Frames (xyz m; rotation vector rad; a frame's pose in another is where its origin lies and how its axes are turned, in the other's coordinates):
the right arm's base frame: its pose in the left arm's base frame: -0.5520 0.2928 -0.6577 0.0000 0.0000 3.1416
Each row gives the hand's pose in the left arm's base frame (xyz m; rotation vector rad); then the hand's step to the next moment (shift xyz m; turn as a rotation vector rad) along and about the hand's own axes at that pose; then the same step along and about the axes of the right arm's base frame.
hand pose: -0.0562 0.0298 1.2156 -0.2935 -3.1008 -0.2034
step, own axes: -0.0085 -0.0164 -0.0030 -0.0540 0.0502 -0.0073
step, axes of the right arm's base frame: -0.0053 0.0179 0.0006 -0.0625 -0.0379 0.0119
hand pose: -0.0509 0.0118 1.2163 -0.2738 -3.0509 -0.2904
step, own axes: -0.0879 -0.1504 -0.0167 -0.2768 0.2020 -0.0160
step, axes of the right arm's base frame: -0.0597 0.1635 -0.0180 -0.3094 -0.1450 0.0299
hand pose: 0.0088 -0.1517 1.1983 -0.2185 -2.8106 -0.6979
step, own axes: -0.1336 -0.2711 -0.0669 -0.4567 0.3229 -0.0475
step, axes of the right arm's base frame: -0.0870 0.2807 -0.0973 -0.5125 -0.2201 0.0629
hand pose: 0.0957 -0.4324 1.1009 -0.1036 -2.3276 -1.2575
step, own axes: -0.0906 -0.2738 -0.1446 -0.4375 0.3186 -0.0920
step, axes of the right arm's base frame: -0.0554 0.2585 -0.1849 -0.5114 -0.1788 0.0886
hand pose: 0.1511 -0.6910 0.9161 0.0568 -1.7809 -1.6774
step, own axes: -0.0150 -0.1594 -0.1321 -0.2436 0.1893 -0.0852
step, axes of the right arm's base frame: -0.0116 0.1343 -0.1578 -0.3064 -0.0721 0.0579
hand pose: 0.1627 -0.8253 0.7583 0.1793 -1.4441 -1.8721
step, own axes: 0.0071 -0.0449 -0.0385 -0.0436 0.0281 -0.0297
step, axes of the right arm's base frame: 0.0059 0.0306 -0.0508 -0.0597 -0.0022 0.0002
